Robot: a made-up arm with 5 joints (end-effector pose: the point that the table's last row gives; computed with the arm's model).
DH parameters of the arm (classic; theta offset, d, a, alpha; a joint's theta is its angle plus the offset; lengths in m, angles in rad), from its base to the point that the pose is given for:
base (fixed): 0 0.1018 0 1.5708
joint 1: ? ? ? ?
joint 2: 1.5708 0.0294 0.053 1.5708
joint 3: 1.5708 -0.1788 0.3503 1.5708
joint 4: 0.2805 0 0.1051 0
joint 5: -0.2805 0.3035 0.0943 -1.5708
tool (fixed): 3.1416 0.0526 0 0
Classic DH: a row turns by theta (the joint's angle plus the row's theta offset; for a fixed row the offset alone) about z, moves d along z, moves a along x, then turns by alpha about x.
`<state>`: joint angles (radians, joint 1 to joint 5).
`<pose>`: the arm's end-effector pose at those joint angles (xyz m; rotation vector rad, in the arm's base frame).
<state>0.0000 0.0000 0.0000 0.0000 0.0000</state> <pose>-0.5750 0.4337 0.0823 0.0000 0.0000 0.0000</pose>
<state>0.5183 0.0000 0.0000 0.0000 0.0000</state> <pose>-0.4898 0.4337 -0.2000 0.0000 -0.5183 0.0000</pose>
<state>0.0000 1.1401 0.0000 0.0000 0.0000</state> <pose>-0.5750 0.1378 -0.1851 -1.1401 0.0000 0.0000</pose>
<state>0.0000 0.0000 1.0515 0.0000 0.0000</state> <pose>-0.5637 -0.1928 0.0823 0.0000 0.0000 1.0515</pose>
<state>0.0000 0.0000 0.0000 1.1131 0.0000</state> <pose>-0.3927 0.4337 0.2119 0.0000 1.1131 0.0000</pose>
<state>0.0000 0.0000 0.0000 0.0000 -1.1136</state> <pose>-0.5695 0.4337 -0.0317 0.0000 -1.1136 0.0000</pose>
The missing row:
joint 1: 1.5708 -0.0772 0.0776 -1.5708
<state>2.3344 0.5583 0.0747 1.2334 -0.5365</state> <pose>0.3605 0.3682 -0.1702 -0.1153 -1.5692 -0.6167</pose>
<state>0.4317 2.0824 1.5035 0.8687 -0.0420</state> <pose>-0.4808 0.2649 0.2842 -1.9443 1.7741 -0.2512</pose>
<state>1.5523 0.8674 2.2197 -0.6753 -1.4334</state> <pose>-0.2354 -0.4856 0.1034 0.1177 -1.3183 2.2557</pose>
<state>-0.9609 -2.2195 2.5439 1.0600 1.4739</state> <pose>-0.1195 0.3399 -0.0065 -0.2443 0.5949 1.0371</pose>
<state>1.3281 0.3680 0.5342 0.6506 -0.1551</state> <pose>-0.1879 0.1454 -0.4588 -0.6512 -0.7054 0.0403</pose>
